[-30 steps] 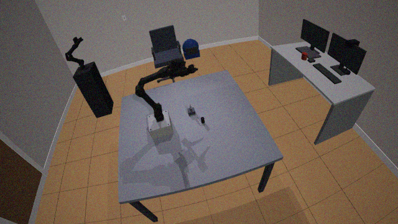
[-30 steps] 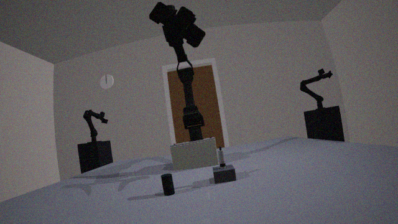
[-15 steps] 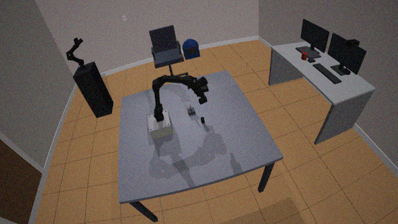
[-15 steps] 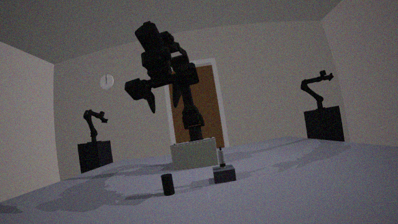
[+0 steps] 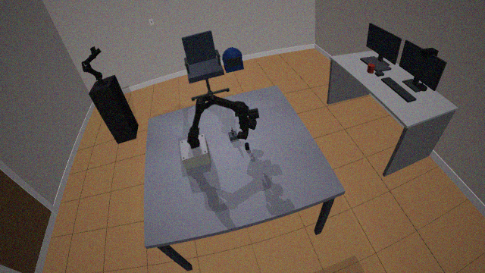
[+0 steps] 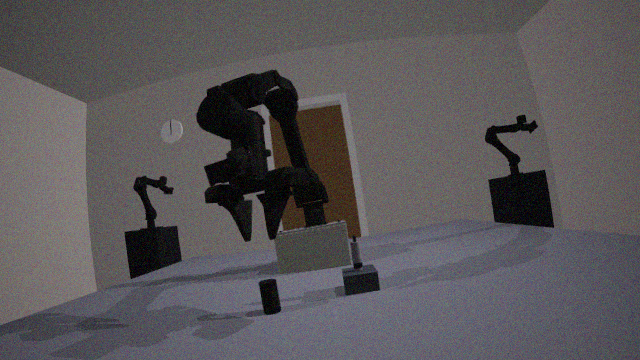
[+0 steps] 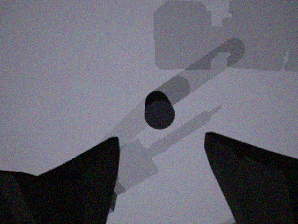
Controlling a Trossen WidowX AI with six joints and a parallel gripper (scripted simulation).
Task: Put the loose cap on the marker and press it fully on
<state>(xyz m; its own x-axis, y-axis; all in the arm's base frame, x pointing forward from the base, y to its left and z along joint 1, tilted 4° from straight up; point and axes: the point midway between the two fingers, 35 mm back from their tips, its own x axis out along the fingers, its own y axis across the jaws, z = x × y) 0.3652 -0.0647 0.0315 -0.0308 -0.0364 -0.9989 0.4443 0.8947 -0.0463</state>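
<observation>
Now: the dark marker cap 1 cm behind my gripper tip and 10 cm below it. Also, from my gripper tip: holder block: 8 cm behind, 15 cm to the left, 11 cm below.
</observation>
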